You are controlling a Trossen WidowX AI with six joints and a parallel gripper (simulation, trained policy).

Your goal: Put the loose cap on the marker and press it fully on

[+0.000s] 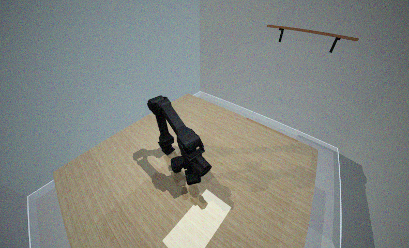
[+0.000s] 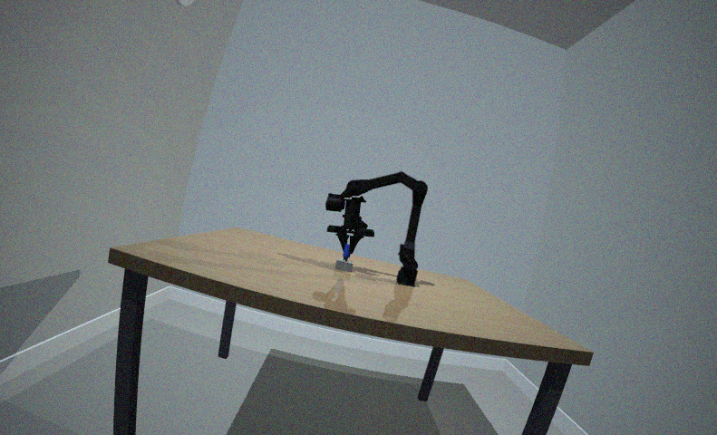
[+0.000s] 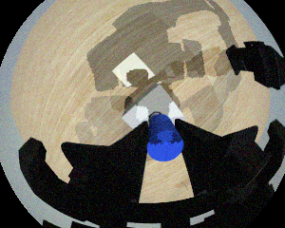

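My gripper tip is now 1 cm to the right of the marker and 1 cm below it. Round my gripper tip: holder block (1 cm to the left, 5 cm below); then blue cap (1 cm above).
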